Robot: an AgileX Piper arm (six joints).
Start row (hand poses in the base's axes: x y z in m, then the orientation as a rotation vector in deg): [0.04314, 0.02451, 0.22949, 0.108, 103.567, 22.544]
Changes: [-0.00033, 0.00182, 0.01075, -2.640, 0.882, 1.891]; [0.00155, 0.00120, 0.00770, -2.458, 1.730, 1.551]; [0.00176, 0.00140, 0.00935, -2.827, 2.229, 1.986]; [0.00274, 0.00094, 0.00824, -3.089, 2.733, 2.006]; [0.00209, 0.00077, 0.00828, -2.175, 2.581, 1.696]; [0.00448, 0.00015, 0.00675, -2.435, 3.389, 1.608]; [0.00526, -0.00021, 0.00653, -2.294, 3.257, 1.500]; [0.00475, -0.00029, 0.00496, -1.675, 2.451, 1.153]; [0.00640, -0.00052, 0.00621, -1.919, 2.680, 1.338]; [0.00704, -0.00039, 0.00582, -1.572, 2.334, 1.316]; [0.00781, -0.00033, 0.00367, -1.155, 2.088, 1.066]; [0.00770, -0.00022, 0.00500, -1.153, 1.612, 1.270]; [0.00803, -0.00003, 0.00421, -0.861, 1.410, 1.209]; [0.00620, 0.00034, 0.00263, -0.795, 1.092, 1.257]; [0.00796, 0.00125, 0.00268, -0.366, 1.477, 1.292]
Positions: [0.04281, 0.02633, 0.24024, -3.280, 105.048, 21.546]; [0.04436, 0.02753, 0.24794, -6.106, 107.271, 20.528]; [0.04612, 0.02893, 0.25729, -9.551, 110.012, 19.490]; [0.04886, 0.02987, 0.26553, -13.172, 113.240, 18.245]; [0.05095, 0.03064, 0.27381, -15.969, 116.103, 17.633]; [0.05543, 0.03079, 0.28056, -18.803, 119.785, 16.830]; [0.06069, 0.03058, 0.28709, -21.501, 123.284, 16.041]; [0.06544, 0.03029, 0.29205, -23.561, 125.881, 15.492]; [0.07184, 0.02977, 0.29826, -25.982, 128.703, 14.814]; [0.07888, 0.02938, 0.30408, -28.240, 131.089, 14.392]; [0.08669, 0.02905, 0.30775, -30.028, 133.170, 14.232]; [0.09439, 0.02883, 0.31275, -32.081, 134.730, 14.013]; [0.10242, 0.02880, 0.31696, -33.940, 136.020, 14.033]; [0.10862, 0.02914, 0.31959, -35.838, 136.959, 14.037]; [0.11658, 0.03039, 0.32227, -37.602, 138.128, 14.706]
